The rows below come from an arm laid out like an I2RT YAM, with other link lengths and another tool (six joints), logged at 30 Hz.
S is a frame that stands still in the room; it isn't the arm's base.
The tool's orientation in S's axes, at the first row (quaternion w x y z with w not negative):
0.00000 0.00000 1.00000 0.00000
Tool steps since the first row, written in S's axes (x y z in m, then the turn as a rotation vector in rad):
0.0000 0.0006 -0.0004 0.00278 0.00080 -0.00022
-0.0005 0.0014 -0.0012 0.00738 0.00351 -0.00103
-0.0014 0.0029 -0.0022 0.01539 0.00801 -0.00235
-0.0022 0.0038 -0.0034 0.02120 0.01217 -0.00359
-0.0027 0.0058 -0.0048 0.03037 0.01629 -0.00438
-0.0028 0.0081 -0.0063 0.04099 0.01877 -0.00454
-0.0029 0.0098 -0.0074 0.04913 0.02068 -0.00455
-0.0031 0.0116 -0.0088 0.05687 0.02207 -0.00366
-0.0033 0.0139 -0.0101 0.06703 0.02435 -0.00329
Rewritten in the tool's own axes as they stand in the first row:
0.0000 0.0006 0.0004 -0.00278 0.00080 0.00022
0.0005 0.0014 0.0012 -0.00738 0.00351 0.00103
0.0014 0.0029 0.0022 -0.01539 0.00801 0.00235
0.0022 0.0038 0.0034 -0.02120 0.01217 0.00359
0.0027 0.0058 0.0048 -0.03037 0.01629 0.00438
0.0028 0.0081 0.0063 -0.04099 0.01877 0.00454
0.0029 0.0098 0.0074 -0.04913 0.02068 0.00455
0.0031 0.0116 0.0088 -0.05687 0.02207 0.00366
0.0033 0.0139 0.0101 -0.06703 0.02435 0.00329

